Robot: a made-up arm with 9 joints. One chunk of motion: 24 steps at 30 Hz.
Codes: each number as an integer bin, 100 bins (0 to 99) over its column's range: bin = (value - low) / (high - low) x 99, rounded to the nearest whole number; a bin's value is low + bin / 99 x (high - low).
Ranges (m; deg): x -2.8..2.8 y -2.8..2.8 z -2.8..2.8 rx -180..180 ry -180..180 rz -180..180
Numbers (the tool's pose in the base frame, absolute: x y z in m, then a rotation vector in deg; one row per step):
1: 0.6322 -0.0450 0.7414 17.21 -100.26 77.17
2: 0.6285 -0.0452 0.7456 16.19 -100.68 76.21
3: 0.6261 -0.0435 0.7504 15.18 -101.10 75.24
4: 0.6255 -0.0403 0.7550 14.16 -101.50 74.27
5: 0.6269 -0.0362 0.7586 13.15 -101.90 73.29
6: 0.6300 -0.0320 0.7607 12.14 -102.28 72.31
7: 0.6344 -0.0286 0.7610 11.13 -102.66 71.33
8: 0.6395 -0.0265 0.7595 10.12 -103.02 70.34
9: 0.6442 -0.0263 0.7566 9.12 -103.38 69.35
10: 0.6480 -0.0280 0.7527 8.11 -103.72 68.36
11: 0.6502 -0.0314 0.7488 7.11 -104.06 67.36
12: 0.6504 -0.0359 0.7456 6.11 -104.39 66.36
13: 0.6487 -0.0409 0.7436 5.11 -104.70 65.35
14: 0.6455 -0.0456 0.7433 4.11 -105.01 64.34
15: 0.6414 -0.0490 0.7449 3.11 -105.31 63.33
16: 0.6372 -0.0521 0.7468 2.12 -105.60 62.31
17: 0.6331 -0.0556 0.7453 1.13 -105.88 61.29
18: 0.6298 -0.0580 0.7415 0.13 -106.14 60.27
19: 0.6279 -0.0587 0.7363 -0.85 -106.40 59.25
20: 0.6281 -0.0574 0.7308 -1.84 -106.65 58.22
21: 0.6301 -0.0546 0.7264 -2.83 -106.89 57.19
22: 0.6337 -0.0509 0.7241 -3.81 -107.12 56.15
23: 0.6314 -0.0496 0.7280 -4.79 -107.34 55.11
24: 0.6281 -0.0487 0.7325 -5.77 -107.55 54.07
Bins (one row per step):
1: 61 49 63 54 22 71
2: 61 49 63 54 22 70
3: 61 49 63 54 22 70
4: 61 49 63 53 22 70
5: 61 49 63 53 21 70
6: 61 49 63 53 21 69
7: 61 49 63 53 21 69
8: 61 49 63 52 21 69
9: 61 49 63 52 21 69
10: 61 49 63 52 21 68
11: 61 49 63 51 21 68
12: 61 49 63 51 21 68
13: 61 49 63 51 21 67
14: 61 49 63 51 21 67
15: 61 49 63 50 21 67
16: 61 49 63 50 20 67
17: 61 49 63 50 20 66
18: 61 48 63 50 20 66
19: 61 48 63 49 20 66
20: 61 48 62 49 20 66
21: 61 49 62 49 20 65
22: 61 49 62 48 20 65
23: 61 49 62 48 20 65
24: 61 49 62 48 20 64

